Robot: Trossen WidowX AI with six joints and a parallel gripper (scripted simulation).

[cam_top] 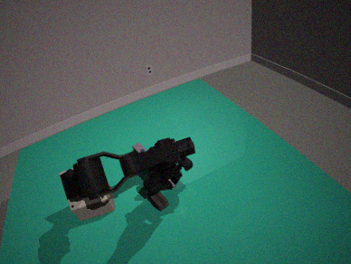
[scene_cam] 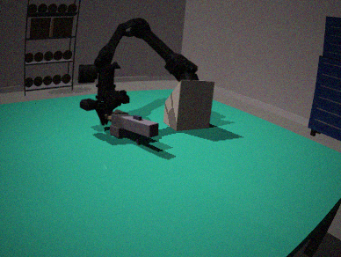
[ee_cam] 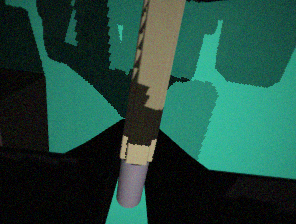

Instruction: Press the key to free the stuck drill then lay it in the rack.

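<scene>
My gripper tip is 10 mm past the drill, 40 mm to the right of it and 40 mm below it. Also, from my gripper tip: grey housing: 60 mm behind, 140 mm to the left, 40 mm above; dark brown block: 60 mm behind, 40 mm to the right, 10 mm above; small dark key: 70 mm behind, 170 mm to the left, 50 mm above.
</scene>
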